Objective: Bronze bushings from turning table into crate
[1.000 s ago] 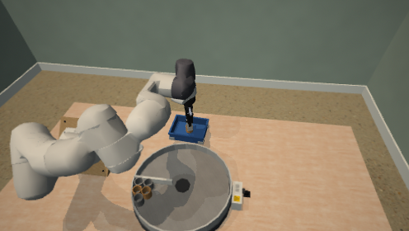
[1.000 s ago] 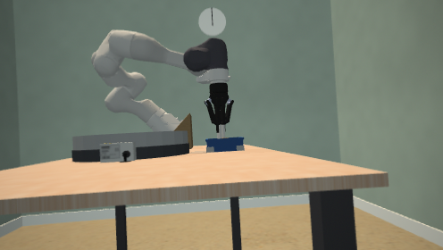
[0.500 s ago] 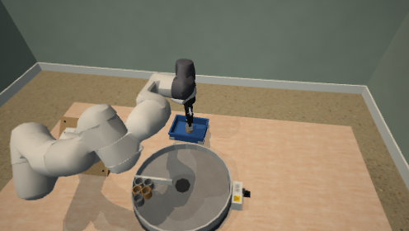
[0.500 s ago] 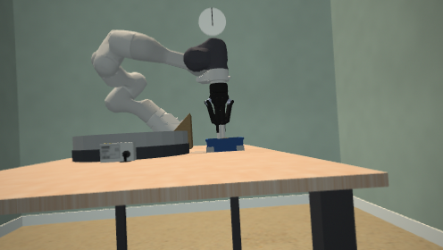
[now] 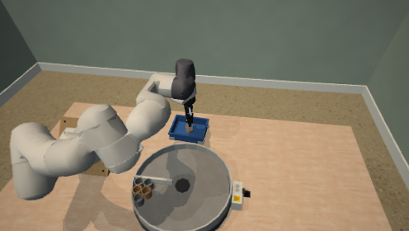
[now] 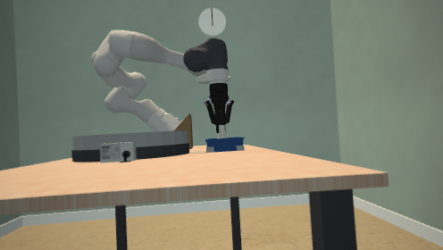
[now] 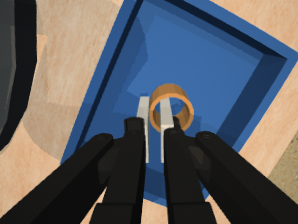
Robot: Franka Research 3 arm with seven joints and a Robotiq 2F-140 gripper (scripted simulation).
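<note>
The blue crate lies 10 mm behind my hand, 10 mm to the left of it and 50 mm below it. Round my hand: grey turning table: 80 mm ahead, 340 mm to the right, 20 mm below.
</note>
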